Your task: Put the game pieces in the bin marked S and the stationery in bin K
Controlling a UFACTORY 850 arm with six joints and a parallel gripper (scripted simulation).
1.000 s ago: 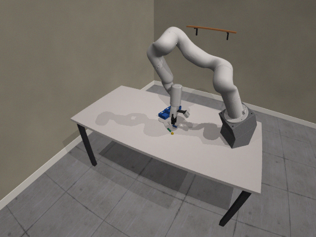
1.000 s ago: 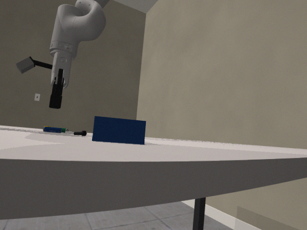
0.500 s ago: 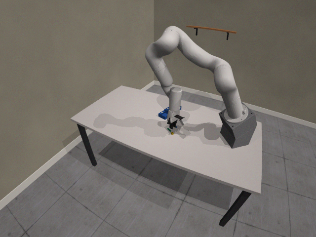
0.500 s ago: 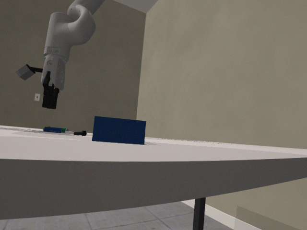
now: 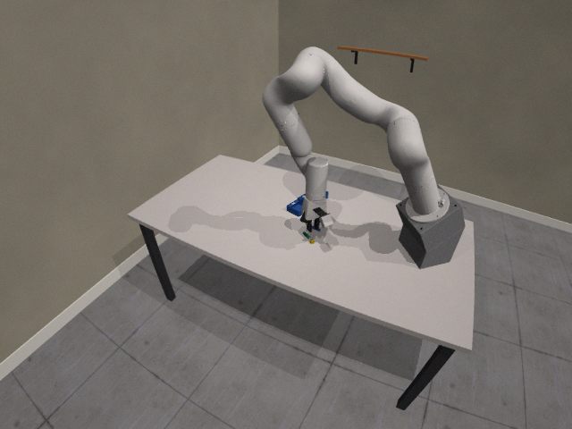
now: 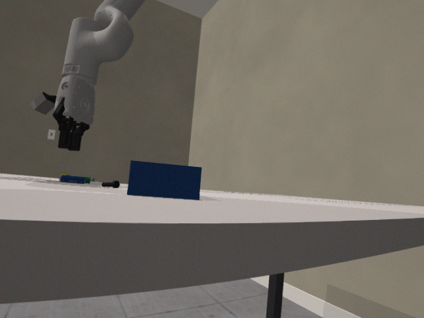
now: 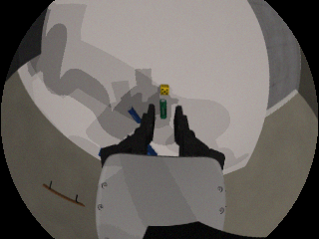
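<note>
My gripper is now 90 mm above the yellow die. The rest, counted from my hand: white domino: 110 mm ahead, 110 mm to the right, 90 mm below; then blue battery: 40 mm ahead, 90 mm to the right, 90 mm below; then green battery: 50 mm ahead, 20 mm to the right, 90 mm below.
</note>
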